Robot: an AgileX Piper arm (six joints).
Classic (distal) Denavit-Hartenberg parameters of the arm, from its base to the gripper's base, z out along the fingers. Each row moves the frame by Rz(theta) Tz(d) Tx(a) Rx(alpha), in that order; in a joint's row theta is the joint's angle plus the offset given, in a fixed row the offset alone. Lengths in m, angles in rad.
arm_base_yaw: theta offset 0  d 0.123  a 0  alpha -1.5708
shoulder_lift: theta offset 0.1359  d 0  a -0.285  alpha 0
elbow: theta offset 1.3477  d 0  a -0.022  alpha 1.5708
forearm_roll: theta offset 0  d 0.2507  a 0  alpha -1.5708
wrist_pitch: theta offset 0  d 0  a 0  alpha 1.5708
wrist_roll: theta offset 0  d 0.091  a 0  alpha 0
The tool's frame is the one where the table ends.
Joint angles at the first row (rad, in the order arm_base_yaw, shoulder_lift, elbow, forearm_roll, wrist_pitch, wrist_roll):
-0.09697 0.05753 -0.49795 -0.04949 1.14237 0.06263
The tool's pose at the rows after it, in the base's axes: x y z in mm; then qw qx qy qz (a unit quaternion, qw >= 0):
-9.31 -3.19 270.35 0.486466 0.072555 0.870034 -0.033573
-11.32 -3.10 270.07 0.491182 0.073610 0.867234 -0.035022
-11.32 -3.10 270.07 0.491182 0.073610 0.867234 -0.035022
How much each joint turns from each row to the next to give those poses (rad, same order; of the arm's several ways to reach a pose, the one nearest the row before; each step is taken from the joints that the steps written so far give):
-0.00224 -0.06156 -0.00001 -0.00001 -0.00003 0.00001
-0.00237 -0.01294 0.00002 -0.00159 0.00195 -0.00001
0.00000 0.00000 0.00000 0.00000 0.00000 0.00000

